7 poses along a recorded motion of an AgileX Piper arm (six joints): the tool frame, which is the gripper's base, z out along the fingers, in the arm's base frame.
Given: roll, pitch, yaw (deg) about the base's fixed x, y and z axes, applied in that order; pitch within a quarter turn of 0, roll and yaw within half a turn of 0; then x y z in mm.
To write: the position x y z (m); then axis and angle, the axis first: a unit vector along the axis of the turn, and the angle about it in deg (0 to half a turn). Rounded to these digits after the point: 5 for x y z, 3 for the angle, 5 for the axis.
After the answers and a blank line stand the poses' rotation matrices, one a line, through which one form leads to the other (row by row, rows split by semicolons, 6 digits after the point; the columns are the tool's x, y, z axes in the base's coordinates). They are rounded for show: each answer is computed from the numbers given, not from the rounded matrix.
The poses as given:
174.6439 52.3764 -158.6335 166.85 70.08 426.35
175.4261 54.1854 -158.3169 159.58 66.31 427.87
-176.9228 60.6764 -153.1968 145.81 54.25 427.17
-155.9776 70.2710 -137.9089 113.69 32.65 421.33
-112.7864 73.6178 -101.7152 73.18 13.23 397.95
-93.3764 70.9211 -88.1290 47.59 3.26 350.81
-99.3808 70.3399 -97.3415 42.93 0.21 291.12
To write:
0.16685 0.07008 0.42635 -0.20600 0.96908 0.13583 129.645
0.15958 0.06631 0.42787 -0.20623 0.96926 0.13419 127.759
0.14581 0.05425 0.42717 -0.21517 0.97049 0.10885 120.457
0.11369 0.03265 0.42133 -0.21664 0.97479 0.05348 108.185
0.07318 0.01323 0.39795 -0.21969 0.97481 -0.03851 96.366
0.04759 0.00326 0.35081 -0.20738 0.97105 -0.11858 91.936
0.04293 0.00021 0.29112 -0.17959 0.97287 -0.14581 94.459

-0.568513 -0.431593 0.700371; -0.222414 0.900267 0.374235; -0.792038 0.056985 -0.607806
-0.543759 -0.428387 0.721672; -0.216202 0.902390 0.372759; -0.810915 0.046664 -0.583301
-0.437124 -0.408503 0.801279; -0.220838 0.912378 0.344668; -0.871868 -0.026290 -0.489035
-0.250505 -0.327890 0.910898; -0.226278 0.934667 0.274218; -0.941300 -0.137423 -0.308333
-0.057268 -0.199629 0.978197; -0.276168 0.944739 0.176633; -0.959402 -0.260031 -0.109234
0.010672 -0.089666 0.995915; -0.326696 0.941003 0.088223; -0.945069 -0.326302 -0.019251
-0.042991 -0.042934 0.998152; -0.333681 0.942323 0.026161; -0.941705 -0.331940 -0.054838

